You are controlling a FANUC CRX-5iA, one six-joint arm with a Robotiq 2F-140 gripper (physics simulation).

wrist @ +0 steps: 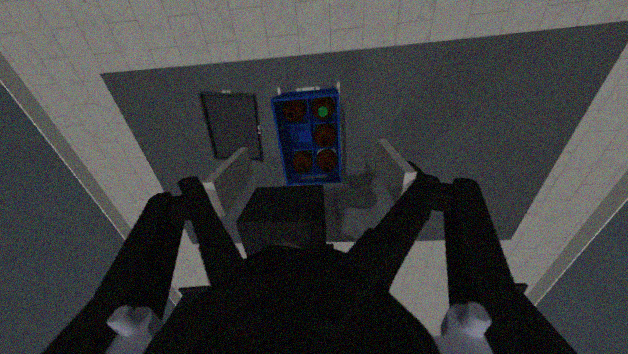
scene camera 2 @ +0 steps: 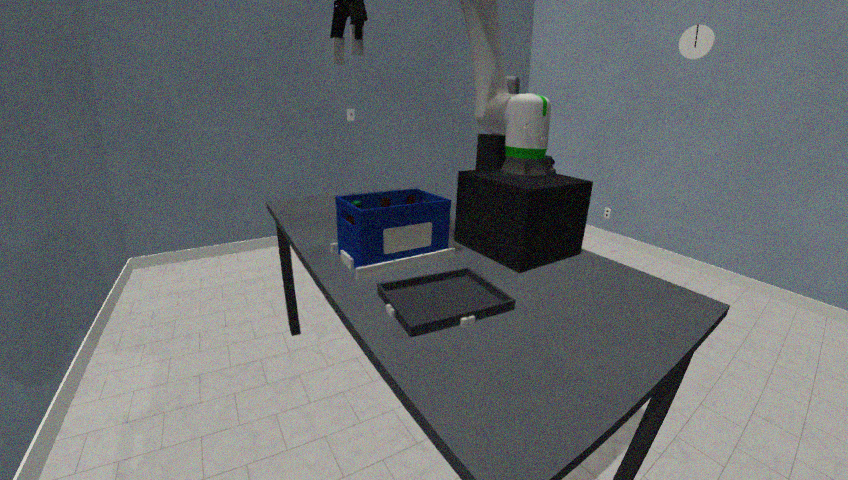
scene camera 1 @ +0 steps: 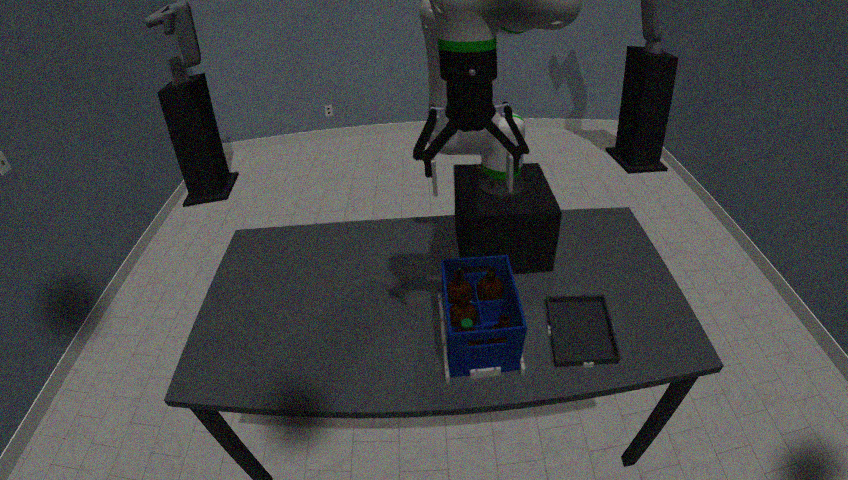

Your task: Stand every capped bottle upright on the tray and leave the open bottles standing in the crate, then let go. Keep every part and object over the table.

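Frame: origin at the arm's base, x ahead, y left, z up, level; metres.
Seen in the pictures: gripper, fingertip midpoint: (wrist: 311,157) (scene camera 2: 347,59) (scene camera 1: 472,189); arm's base, link origin: (scene camera 2: 523,175) (scene camera 1: 500,185).
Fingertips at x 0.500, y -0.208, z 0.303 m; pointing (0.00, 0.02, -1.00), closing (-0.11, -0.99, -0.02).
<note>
Offsets run from my fingertips to a thing's top centre.
A blue crate @[dx -0.111, dy +0.052, dz -0.368 m] (scene camera 1: 484,353) (scene camera 2: 364,240) (wrist: 316,93) stands on the table with several brown bottles upright in its cells. A bottle with a green cap @[dx -0.024, dy -0.003, dz -0.380 m] (scene camera 1: 466,322) (scene camera 2: 356,203) (wrist: 323,111) is in a front corner cell. Beside it, a bottle with a dark round mouth @[dx -0.016, dy +0.090, dz -0.380 m] (wrist: 291,115) looks open. Caps on the others are too dark to tell. One middle cell, on the tray side, holds no bottle. The black tray @[dx -0.054, dy +0.350, dz -0.517 m] (scene camera 1: 571,362) (scene camera 2: 437,325) (wrist: 208,125) lies flat beside the crate and is empty. My gripper (scene camera 1: 472,191) (scene camera 2: 348,58) (wrist: 311,157) is open and empty, high above the table.
The arm's black pedestal (scene camera 1: 505,226) (scene camera 2: 517,220) (wrist: 282,205) stands behind the crate. White stops touch the foot of the crate and the tray's sides. The dark table's front edge (scene camera 1: 357,411) runs close in front of both. Two more arms on black stands (scene camera 1: 193,136) (scene camera 1: 645,107) are off the table.
</note>
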